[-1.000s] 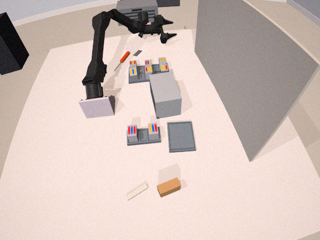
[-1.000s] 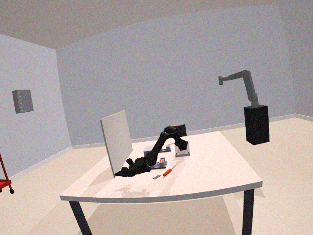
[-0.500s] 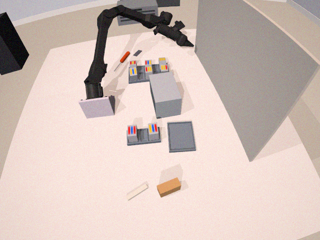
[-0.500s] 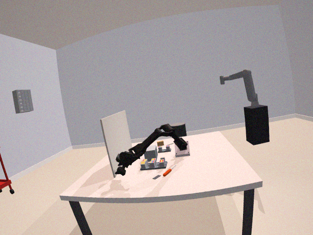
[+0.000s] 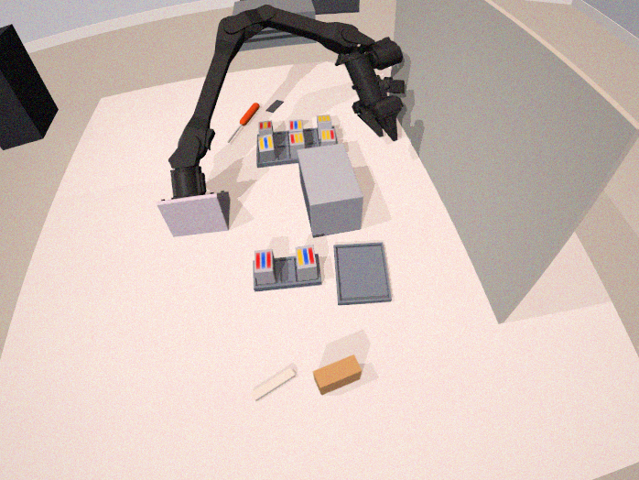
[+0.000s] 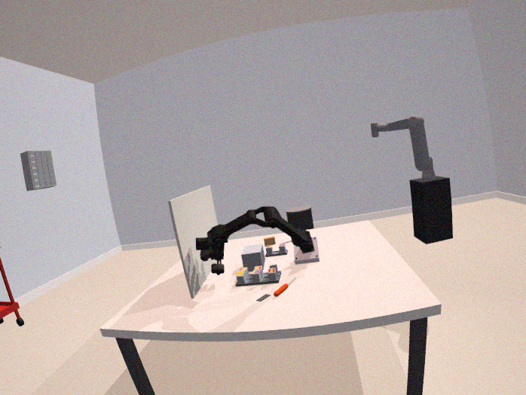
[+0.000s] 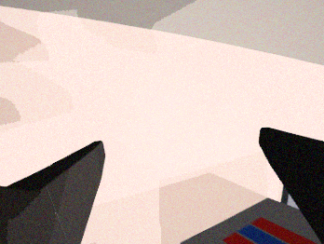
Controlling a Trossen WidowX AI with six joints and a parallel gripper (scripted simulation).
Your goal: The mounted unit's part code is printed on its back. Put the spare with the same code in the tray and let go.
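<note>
My gripper tip is 28 cm to the left of the grey rack, 28 cm past it and 5 cm above it. The rest, counted from my gripper tip: dark tray: 31 cm to the right, 14 cm behind, 5 cm below; tall grey panel: 17 cm above, 12 cm to the right, 9 cm ahead; mounted unit: 17 cm behind, 12 cm to the right, 1 cm below.
</note>
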